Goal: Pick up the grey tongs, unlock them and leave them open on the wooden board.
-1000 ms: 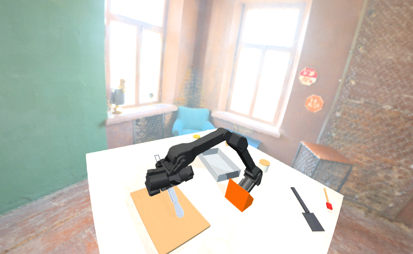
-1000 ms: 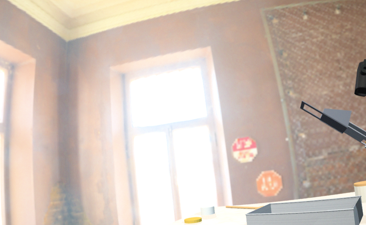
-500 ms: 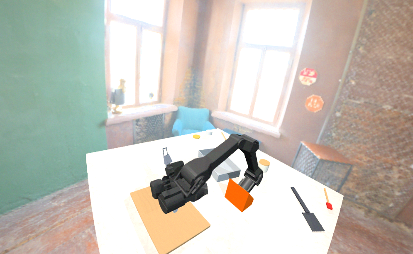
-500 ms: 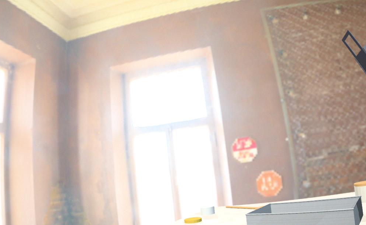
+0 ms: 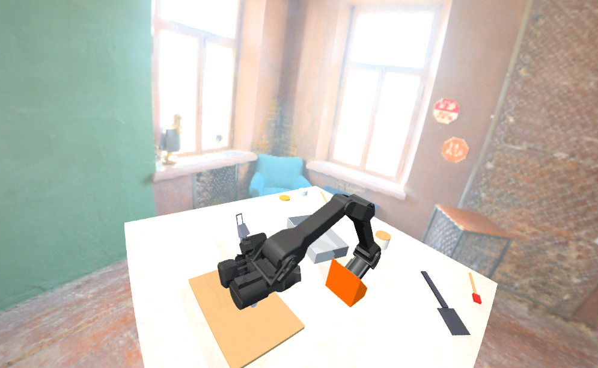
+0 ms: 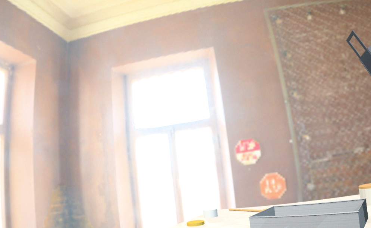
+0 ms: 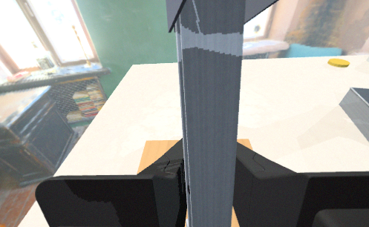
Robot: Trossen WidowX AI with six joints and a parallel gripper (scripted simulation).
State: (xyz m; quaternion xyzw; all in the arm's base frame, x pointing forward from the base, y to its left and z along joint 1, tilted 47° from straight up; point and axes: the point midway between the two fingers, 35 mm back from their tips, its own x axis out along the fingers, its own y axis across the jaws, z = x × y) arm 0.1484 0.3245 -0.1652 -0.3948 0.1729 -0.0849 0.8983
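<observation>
My gripper tip is now 20 cm above the wooden board and 1 cm past it. Round my gripper tip: dark spatula 61 cm to the right, 47 cm behind, 21 cm below; grey roasting tin 47 cm to the right, 18 cm below, 13 cm ahead; lidded jar 74 cm to the right, 18 cm below, 9 cm behind.
</observation>
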